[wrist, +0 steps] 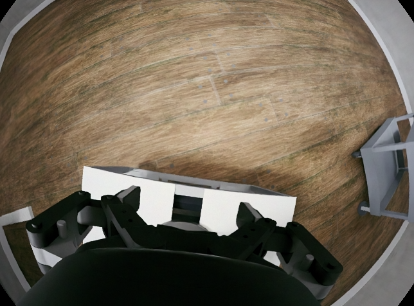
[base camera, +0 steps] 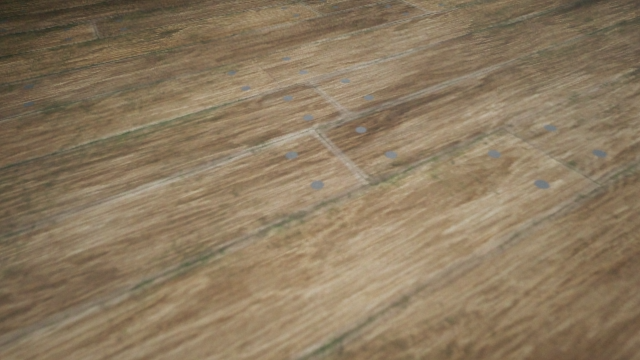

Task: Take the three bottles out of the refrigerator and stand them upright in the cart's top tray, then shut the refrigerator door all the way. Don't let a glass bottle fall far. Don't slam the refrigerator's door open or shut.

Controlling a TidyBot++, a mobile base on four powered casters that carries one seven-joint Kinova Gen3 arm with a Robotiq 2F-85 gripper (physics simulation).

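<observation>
My gripper [wrist: 188, 205] is open and empty in the wrist view, its two dark fingers spread wide above the white top of my own base. The grey cart [wrist: 381, 172] shows in part at the right edge of the wrist view, with small dark casters on its left side; it stands well apart from the gripper. The inside of its top tray cannot be made out. The refrigerator, its door and the three bottles cannot be made out in either view.
The wood plank floor [base camera: 320, 240] [wrist: 165, 120] has small grey-blue dots on it. My base's white top [wrist: 135, 192] lies beneath the gripper. Grey walls with pale skirting curve along both sides of the wrist view. A white edge [wrist: 17, 216] shows at the lower left.
</observation>
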